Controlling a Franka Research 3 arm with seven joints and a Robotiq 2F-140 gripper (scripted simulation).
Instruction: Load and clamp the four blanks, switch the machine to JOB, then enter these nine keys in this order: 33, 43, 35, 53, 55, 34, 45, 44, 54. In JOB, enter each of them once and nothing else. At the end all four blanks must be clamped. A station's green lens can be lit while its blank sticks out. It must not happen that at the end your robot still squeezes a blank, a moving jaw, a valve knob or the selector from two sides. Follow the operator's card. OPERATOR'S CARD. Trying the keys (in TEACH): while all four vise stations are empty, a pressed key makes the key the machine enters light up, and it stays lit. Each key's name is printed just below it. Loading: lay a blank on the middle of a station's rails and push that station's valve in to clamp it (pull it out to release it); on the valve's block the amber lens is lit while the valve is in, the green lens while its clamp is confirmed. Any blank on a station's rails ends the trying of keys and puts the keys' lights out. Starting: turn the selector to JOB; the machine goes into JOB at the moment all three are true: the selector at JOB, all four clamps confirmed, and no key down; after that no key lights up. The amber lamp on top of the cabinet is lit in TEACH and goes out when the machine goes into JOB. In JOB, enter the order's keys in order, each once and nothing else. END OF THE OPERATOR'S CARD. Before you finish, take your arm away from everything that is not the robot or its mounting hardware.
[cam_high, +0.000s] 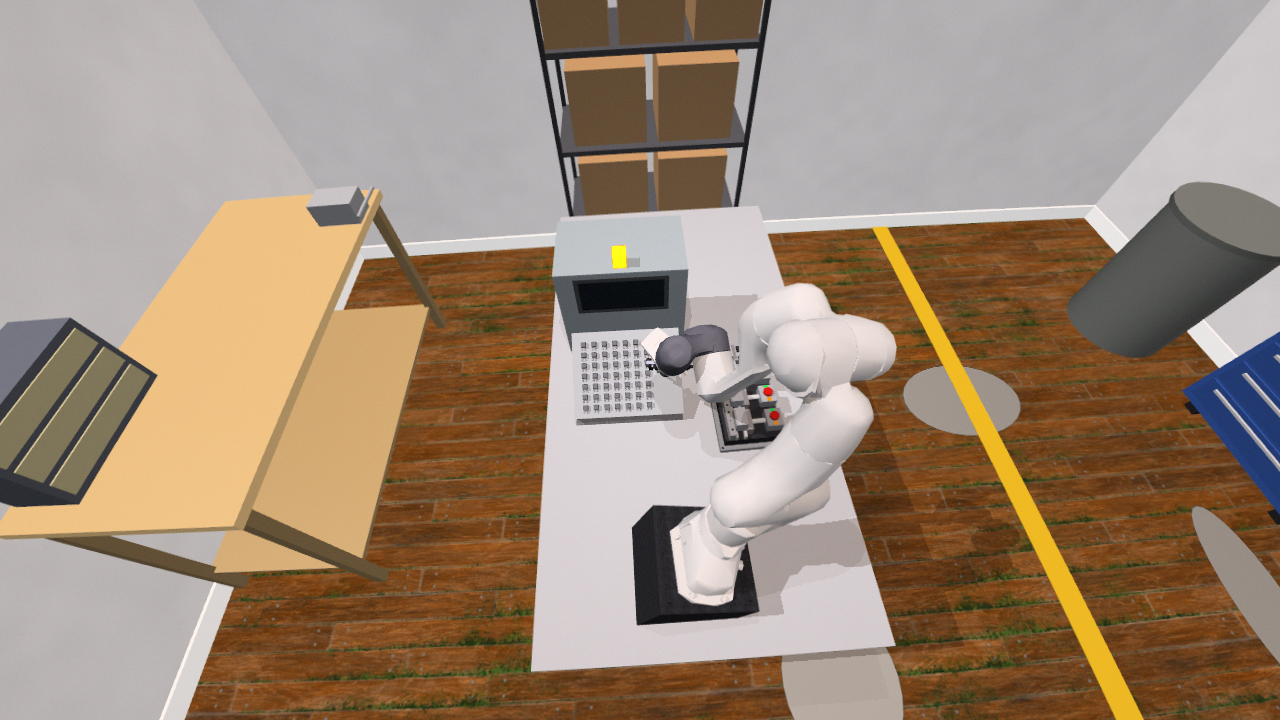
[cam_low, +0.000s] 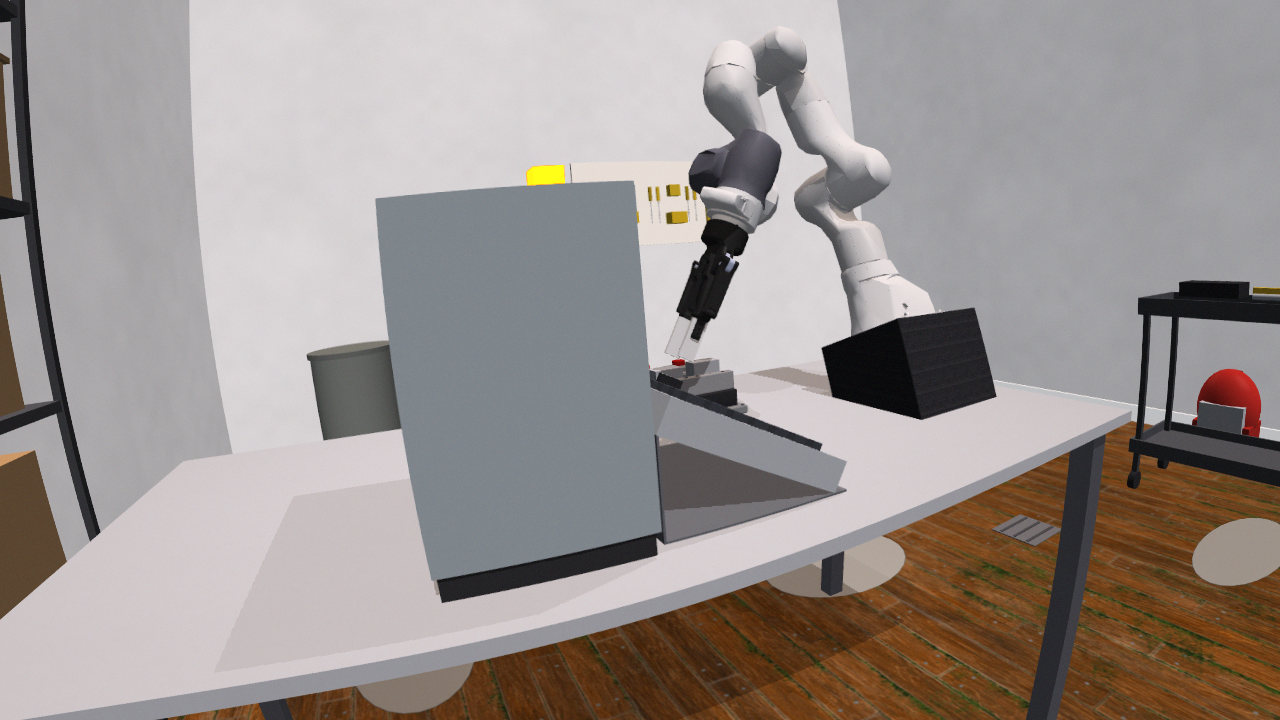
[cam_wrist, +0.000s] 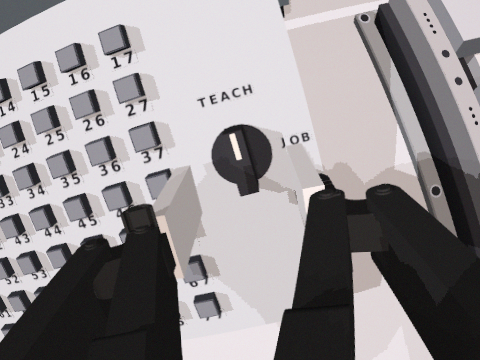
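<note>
Right now my hand is 40 mm short of the selector knob, 10 mm to the right of it and 70 mm above it. The rest, counted from my hand: keypad 50 mm ahead, 120 mm to the left, 110 mm below.
</note>
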